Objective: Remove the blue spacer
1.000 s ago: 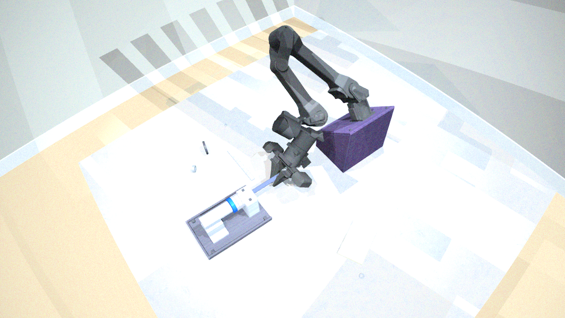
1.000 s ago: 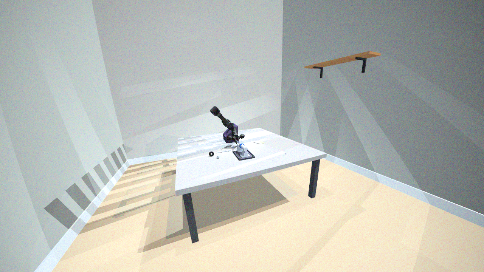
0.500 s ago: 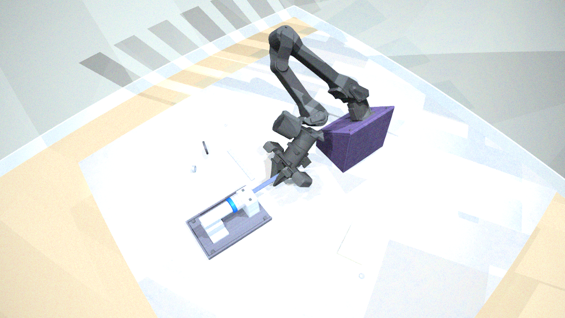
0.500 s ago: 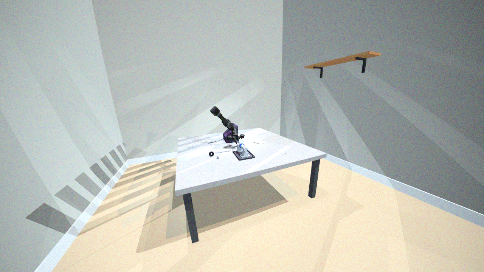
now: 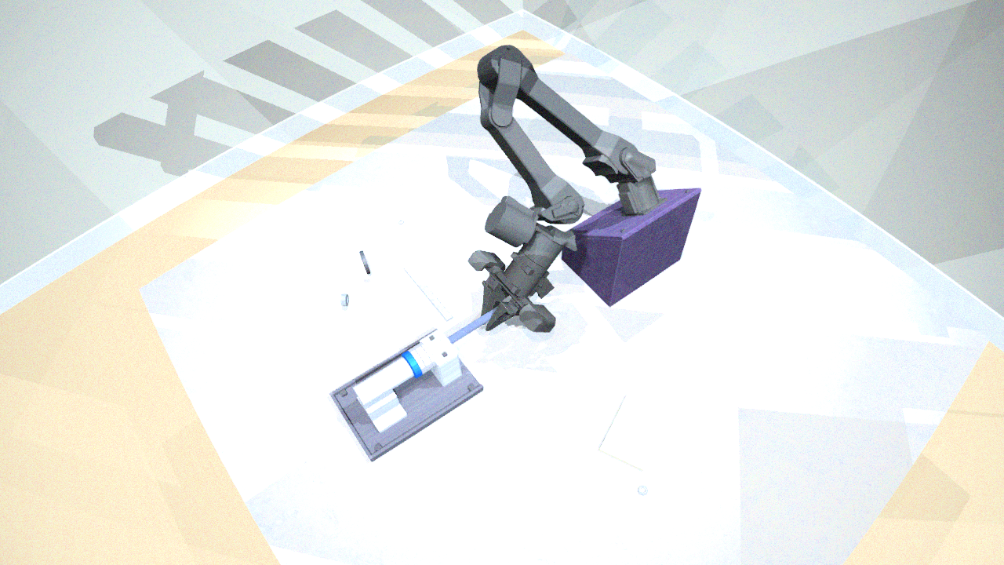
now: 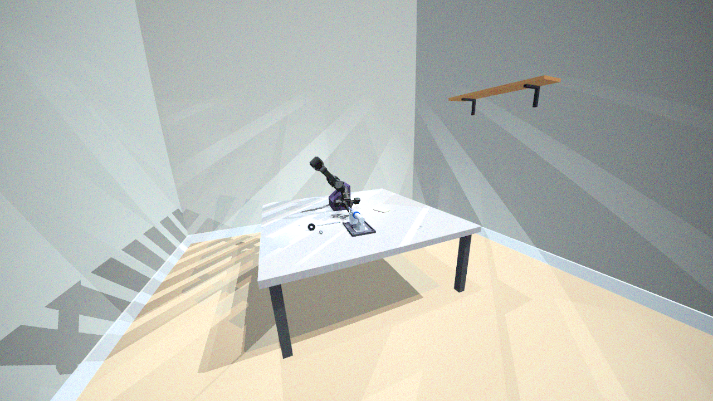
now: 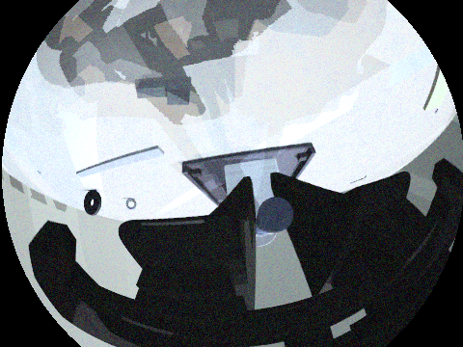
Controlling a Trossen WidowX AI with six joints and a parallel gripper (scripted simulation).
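Right now my gripper tip is 60 mm short of the shaft and 20 mm below it. Also, from my gripper tip: blue spacer (150 mm ahead, 10 mm to the right, 20 mm above); then black ring (70 mm ahead, 290 mm to the right, 30 mm below); then thin metal strip (10 mm ahead, 160 mm to the right, 50 mm below).
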